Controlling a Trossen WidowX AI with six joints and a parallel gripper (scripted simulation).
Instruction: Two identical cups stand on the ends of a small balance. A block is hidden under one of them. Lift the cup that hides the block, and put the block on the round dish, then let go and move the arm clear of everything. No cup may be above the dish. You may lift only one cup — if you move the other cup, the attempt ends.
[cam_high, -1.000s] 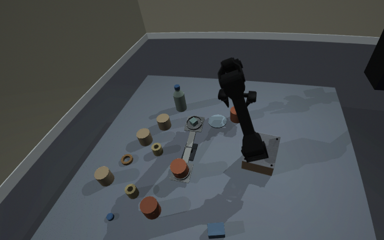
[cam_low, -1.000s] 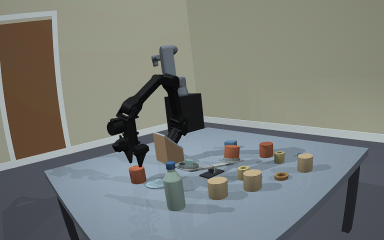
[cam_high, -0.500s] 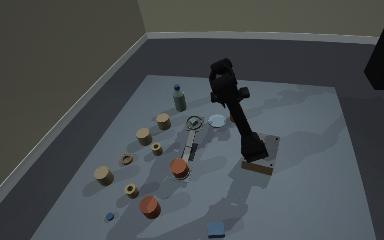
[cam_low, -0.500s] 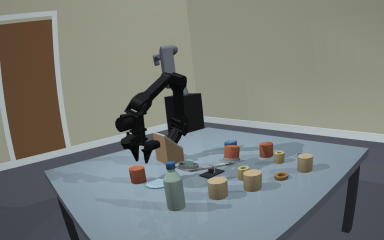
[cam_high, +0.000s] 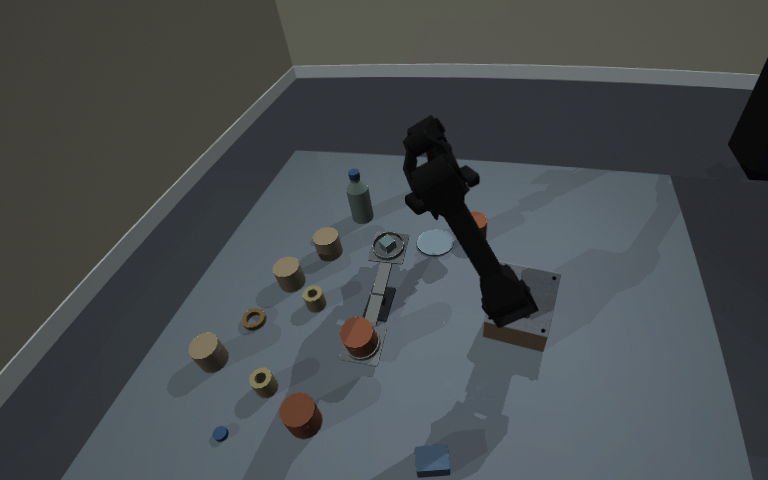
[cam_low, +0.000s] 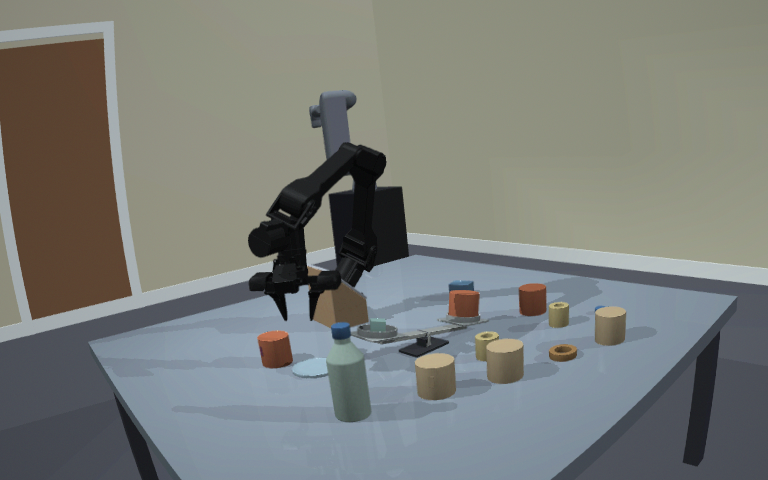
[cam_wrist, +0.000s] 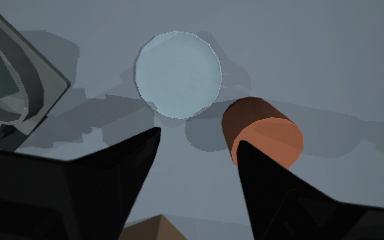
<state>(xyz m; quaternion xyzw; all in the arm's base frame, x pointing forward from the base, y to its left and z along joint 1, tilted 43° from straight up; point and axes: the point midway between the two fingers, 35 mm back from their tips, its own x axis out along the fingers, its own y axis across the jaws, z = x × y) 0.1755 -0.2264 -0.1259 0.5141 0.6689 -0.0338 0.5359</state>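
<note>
Right now the pale green block is 130 mm ahead of my gripper tip, 100 mm to the left of it and 20 mm below it. The rest, counted from my gripper tip: pale blue round dish 30 mm ahead, 100 mm below; then blue box 60 mm behind, 570 mm to the left, 90 mm below; then green bottle 260 mm ahead, 80 mm to the right, 10 mm above.
</note>
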